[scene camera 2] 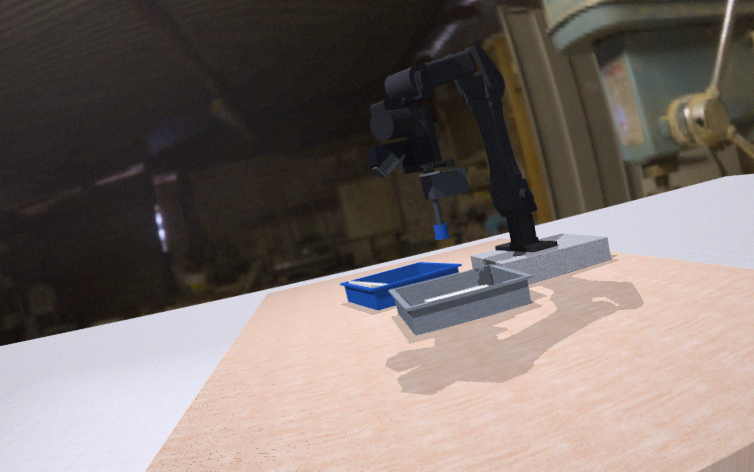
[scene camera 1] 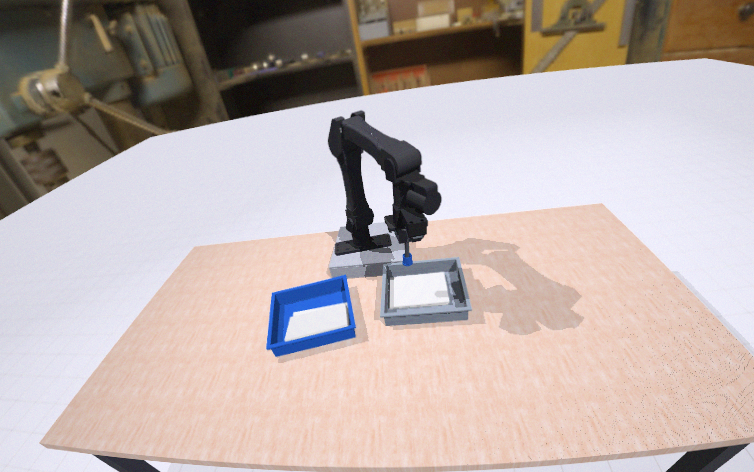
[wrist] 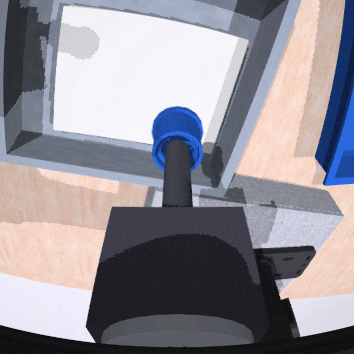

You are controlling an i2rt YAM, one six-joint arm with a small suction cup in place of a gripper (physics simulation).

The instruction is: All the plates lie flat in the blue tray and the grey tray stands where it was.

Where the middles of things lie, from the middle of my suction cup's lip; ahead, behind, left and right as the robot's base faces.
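Labels:
Offsets from my suction cup: blue tray [scene camera 1: 332, 291], 12 cm below, 30 cm to the right, 2 cm ahead; grey tray [scene camera 2: 507, 289], 12 cm below, 4 cm to the left, 1 cm ahead.

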